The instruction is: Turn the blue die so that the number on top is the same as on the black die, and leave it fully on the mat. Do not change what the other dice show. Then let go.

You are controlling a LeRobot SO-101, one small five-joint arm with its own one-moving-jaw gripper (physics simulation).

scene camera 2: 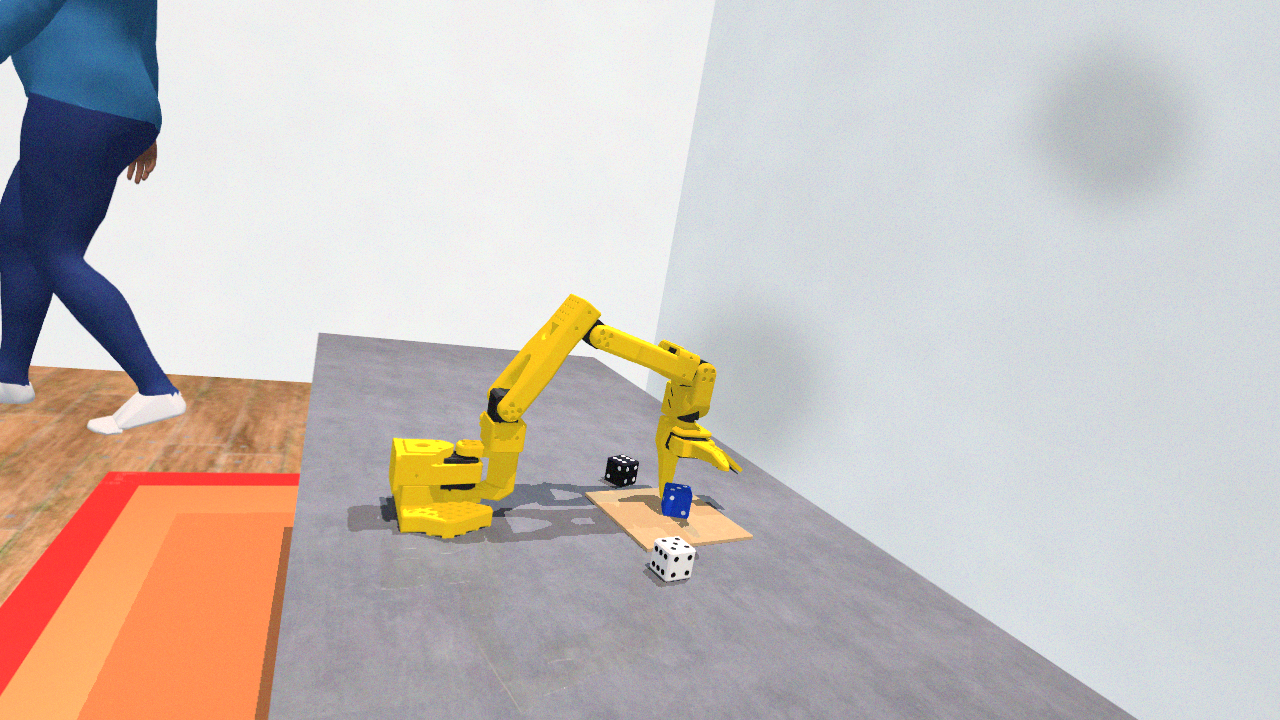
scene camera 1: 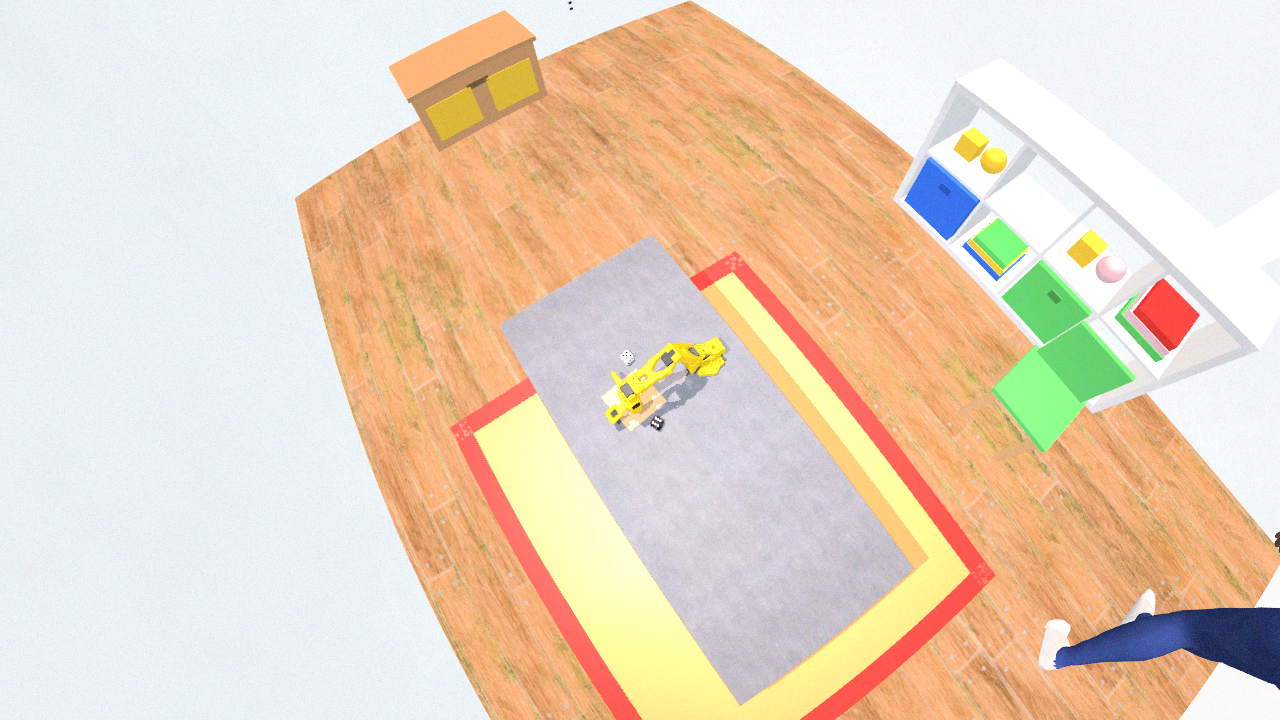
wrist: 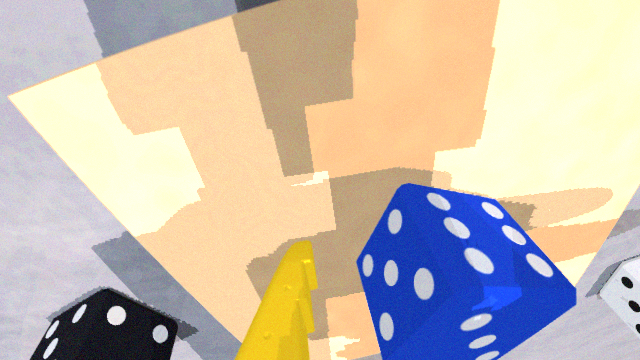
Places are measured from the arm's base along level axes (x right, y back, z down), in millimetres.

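Where they show: end effector, tool point: (scene camera 2: 665,498) (scene camera 1: 635,409) (wrist: 313,257); arm's base, origin of the base link: (scene camera 2: 459,512) (scene camera 1: 700,363).
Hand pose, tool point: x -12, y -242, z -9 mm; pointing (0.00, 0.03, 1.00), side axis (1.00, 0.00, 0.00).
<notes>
Things, the pixels of their centre, and the offset from my tool point. Level surfaces: height alone.
- blue die, body centre: (wrist: 447,276) (scene camera 2: 676,500) dx +30, dy +2, dz -10 mm
- tan mat, body centre: (wrist: 421,246) (scene camera 2: 666,515) (scene camera 1: 633,399) dx +32, dy +12, dz +7 mm
- black die, body centre: (scene camera 2: 621,470) (scene camera 1: 656,423) dx -71, dy +28, dz -6 mm
- white die, body centre: (scene camera 2: 672,558) (scene camera 1: 627,357) dx +152, dy +68, dz -6 mm
- grey table, its level: dz +9 mm
The blue die (scene camera 2: 676,500) (wrist: 465,280) stands on the tan mat (scene camera 2: 623,512) (wrist: 150,175). Three pips show on its upward face, cut by the wrist view's lower edge; five and six show on two sides. The arm hides it in scene camera 1. The black die (scene camera 1: 657,422) (scene camera 2: 622,470) (wrist: 115,335) shows six on top in scene camera 2. The white die (scene camera 1: 627,357) (scene camera 2: 672,558) (wrist: 626,290) shows five on top there. My gripper (scene camera 2: 699,480) is open and empty. Its fixed jaw (wrist: 287,315) is low beside the blue die; the moving jaw is outside the wrist view.
The black and white dice stand off the mat on opposite sides, on the grey table (scene camera 1: 760,555) (scene camera 2: 429,626). The yellow arm (scene camera 1: 666,360) (scene camera 2: 546,358) reaches over the table. A shelf unit (scene camera 1: 1118,214) and a person (scene camera 1: 1190,631) (scene camera 2: 67,232) are away from the table.
</notes>
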